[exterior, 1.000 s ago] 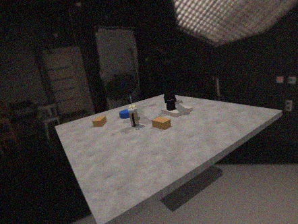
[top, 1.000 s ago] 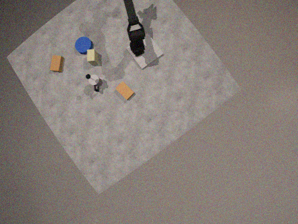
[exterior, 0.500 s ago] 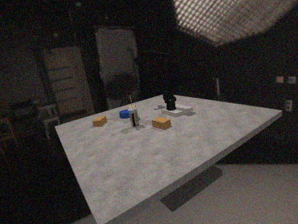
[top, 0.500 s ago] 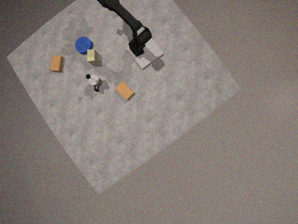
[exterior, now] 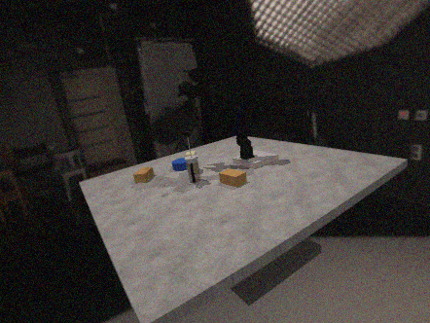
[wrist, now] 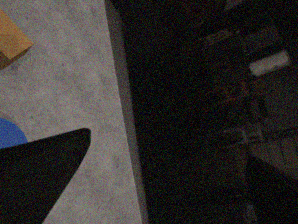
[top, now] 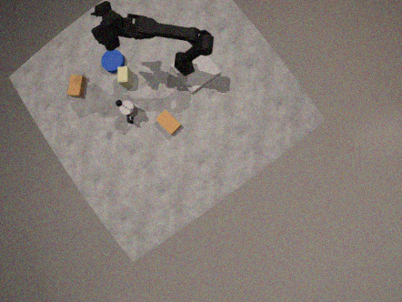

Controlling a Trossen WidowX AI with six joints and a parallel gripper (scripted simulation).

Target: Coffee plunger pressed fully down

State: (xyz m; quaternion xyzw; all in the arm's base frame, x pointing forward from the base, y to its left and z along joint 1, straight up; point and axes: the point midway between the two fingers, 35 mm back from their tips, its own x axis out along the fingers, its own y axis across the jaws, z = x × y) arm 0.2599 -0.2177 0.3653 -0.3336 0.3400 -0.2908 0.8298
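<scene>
Now: gripper tip 80 mm short of the coffee press, 320 mm to the right of it and 260 mm above it. The rest, counted from my gripper tip: blue cylinder: 50 mm ahead, 10 mm to the left, 360 mm below.
</scene>
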